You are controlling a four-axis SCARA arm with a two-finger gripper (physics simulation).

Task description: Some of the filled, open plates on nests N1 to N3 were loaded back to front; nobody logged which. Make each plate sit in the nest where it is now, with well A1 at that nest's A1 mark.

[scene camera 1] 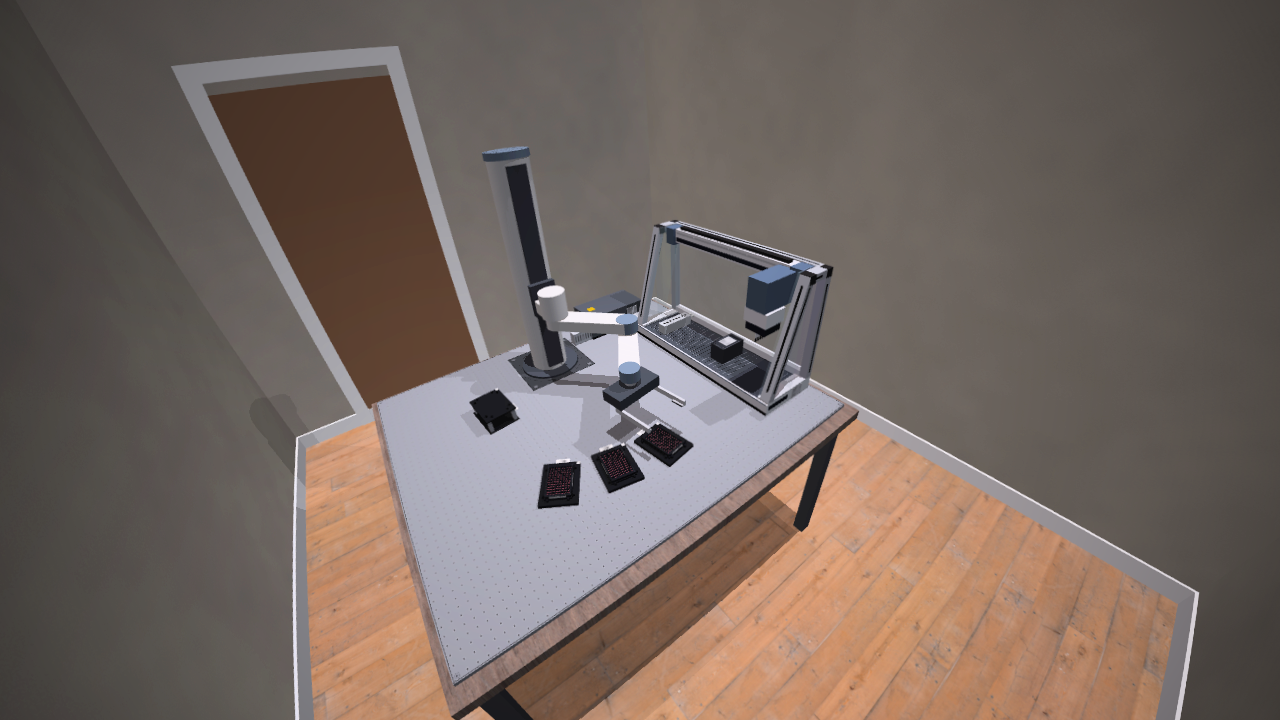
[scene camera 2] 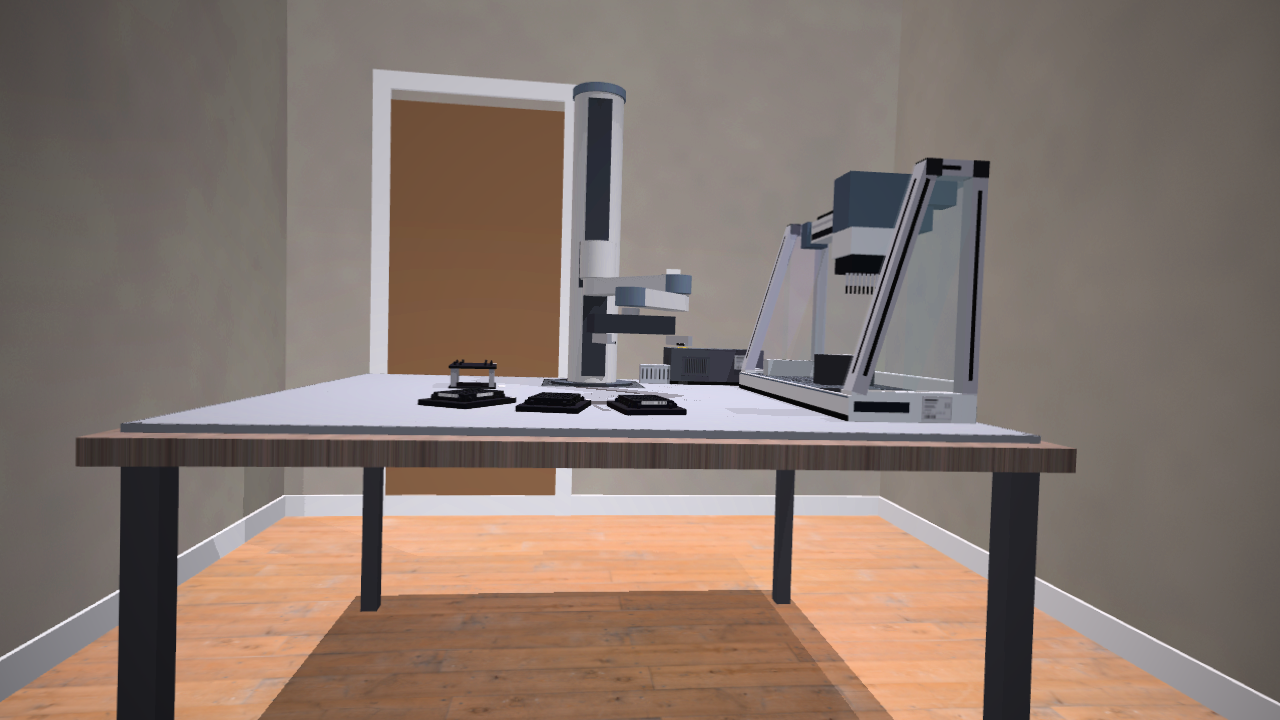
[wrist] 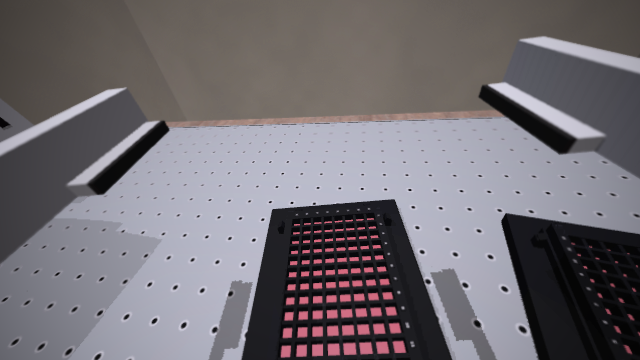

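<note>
Three black plates sit in black nests in a row. The N3 plate is at the right in both scene views and central in the wrist view, with pink-filled wells. Small marks run along its far edge and right side; they are too small to read. The N2 plate is partly cut off in the wrist view, with marks along its left side. The N1 plate is at the left. The A1 marks do not show legibly. My gripper is open and empty, above the table by N3.
A black-topped stand is left of the arm column. A liquid handler frame stands on the right. A dark box stands behind, between the column and the frame.
</note>
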